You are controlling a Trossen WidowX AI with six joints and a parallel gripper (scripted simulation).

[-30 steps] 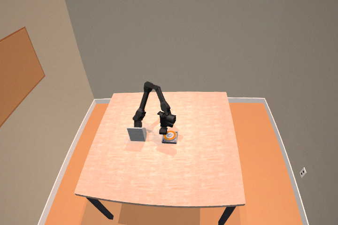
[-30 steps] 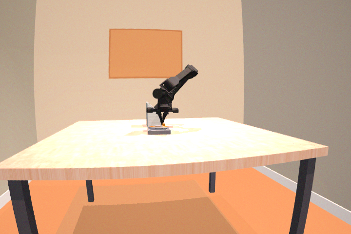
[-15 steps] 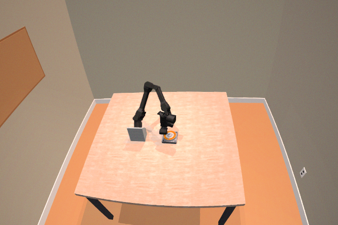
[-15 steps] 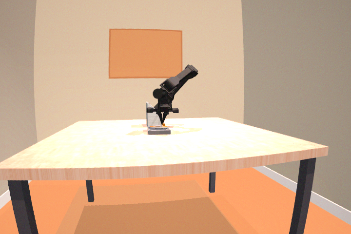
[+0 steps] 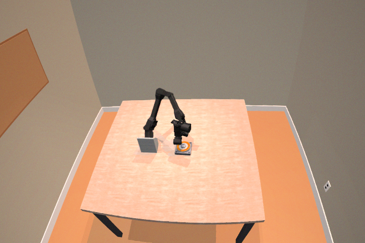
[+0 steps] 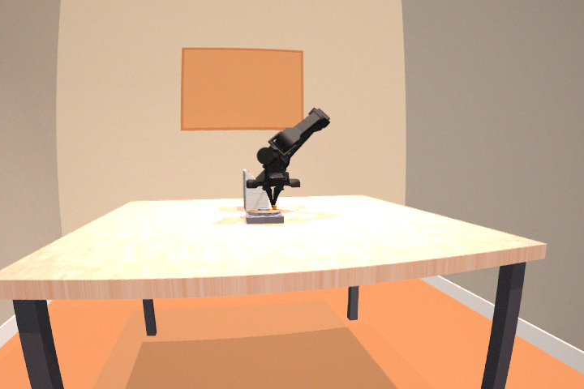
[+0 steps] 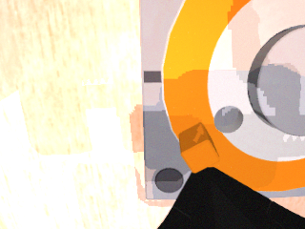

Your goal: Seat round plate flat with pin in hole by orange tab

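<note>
The round orange plate lies 20 mm ahead of my gripper tip and 20 mm to the right of it. From my gripper tip the other things lie so: grey square base: 30 mm ahead, 40 mm to the right, 20 mm below.
</note>
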